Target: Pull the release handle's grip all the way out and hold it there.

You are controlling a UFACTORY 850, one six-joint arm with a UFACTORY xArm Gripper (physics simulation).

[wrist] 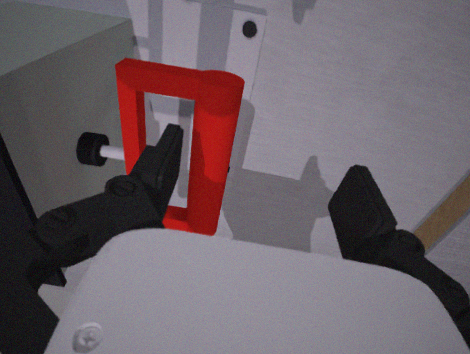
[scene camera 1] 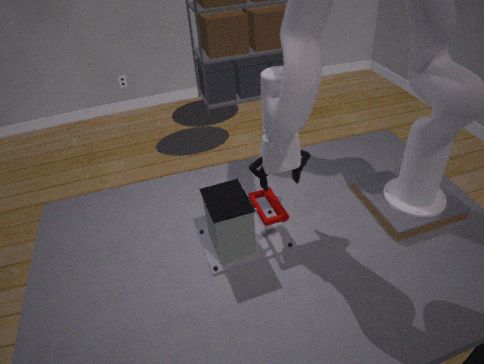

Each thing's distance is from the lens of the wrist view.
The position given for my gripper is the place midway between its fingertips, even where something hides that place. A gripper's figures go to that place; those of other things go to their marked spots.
my gripper (wrist: 262, 168): 0.14 m
base plate (wrist: 231, 43): 0.25 m
